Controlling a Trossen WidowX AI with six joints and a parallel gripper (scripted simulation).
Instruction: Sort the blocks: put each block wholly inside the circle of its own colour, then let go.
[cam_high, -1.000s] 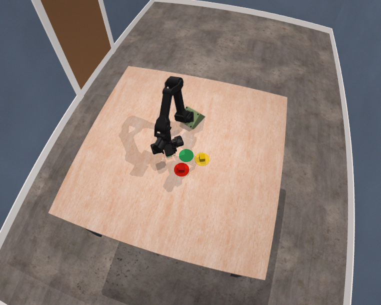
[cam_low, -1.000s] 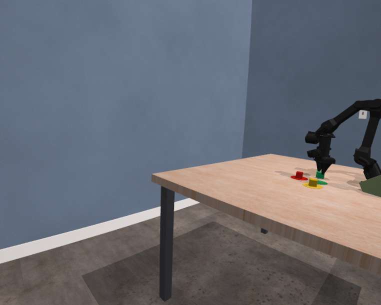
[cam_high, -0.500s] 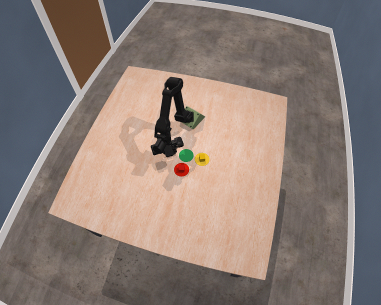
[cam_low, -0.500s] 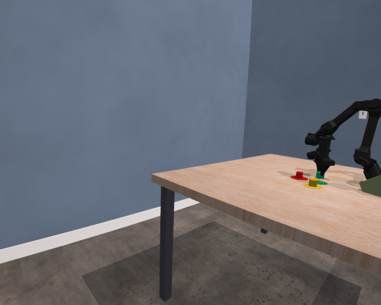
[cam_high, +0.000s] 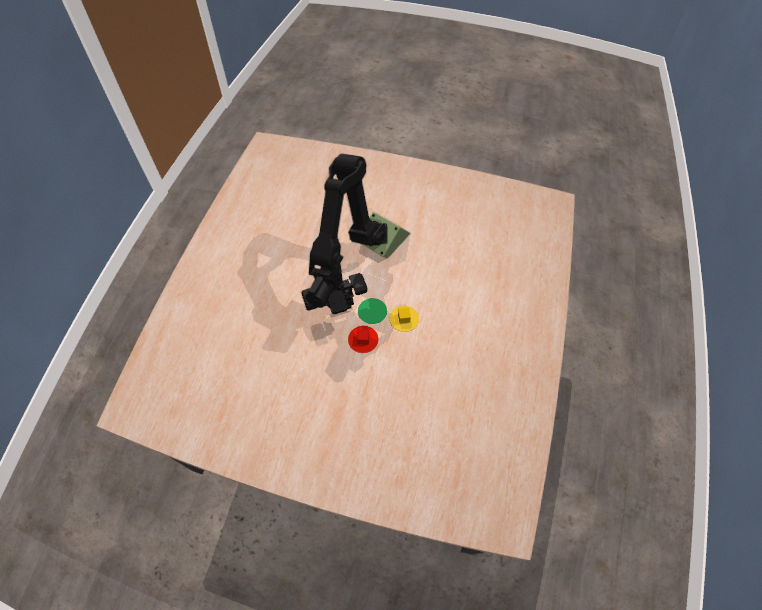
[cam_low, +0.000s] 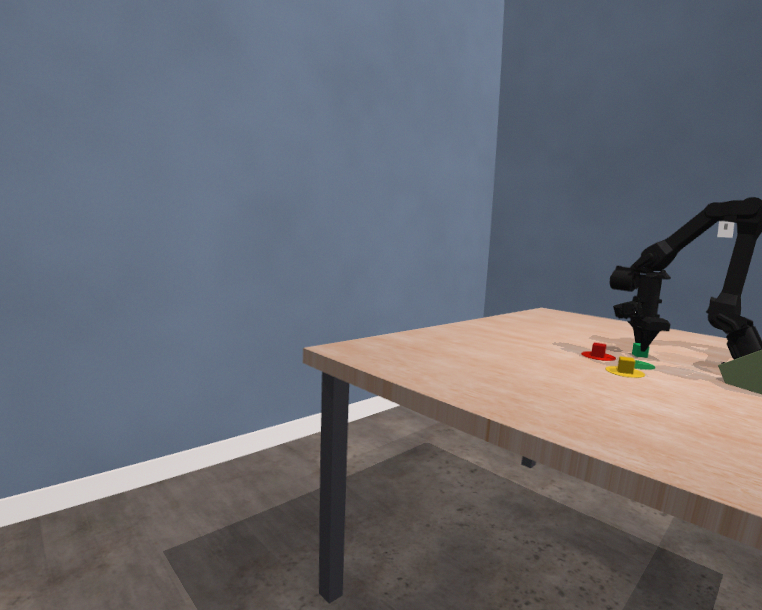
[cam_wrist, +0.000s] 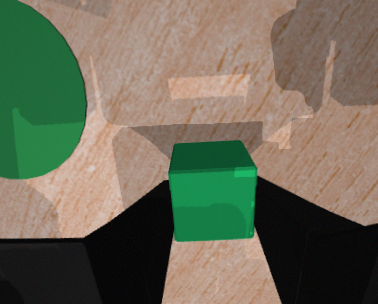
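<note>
The green circle is 110 mm to the left of my hand, 50 mm below it and 10 mm ahead of it. From my hand the other things lie so: red circle 110 mm ahead, 80 mm to the left, 50 mm below; green block 40 mm below; red block 110 mm ahead, 80 mm to the left, 40 mm below.
</note>
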